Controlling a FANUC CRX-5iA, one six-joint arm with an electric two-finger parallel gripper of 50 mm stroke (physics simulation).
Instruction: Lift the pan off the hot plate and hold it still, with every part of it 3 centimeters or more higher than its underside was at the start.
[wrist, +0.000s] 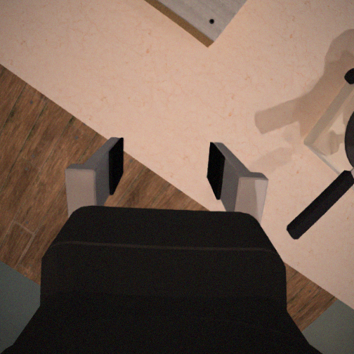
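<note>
The pan (349, 142) shows in part at the right edge of the wrist view, a dark curved rim cut off by the frame. Its black handle (320, 205) points down and to the left, toward the lower right of the view. The hot plate (325, 131), a pale box with a black knob (351, 76), shows in part under and beside the pan. My gripper (165, 157) is open, with nothing between its fingers. It is to the left of the handle and apart from it. The rest of the pan and hot plate lies outside the view.
A grey board (200, 12) with a brown side and a small black dot lies at the top, on the pale speckled table top (150, 90). The table's edge runs diagonally below the fingers, with wooden floor (45, 150) beyond it. Shadows fall left of the hot plate.
</note>
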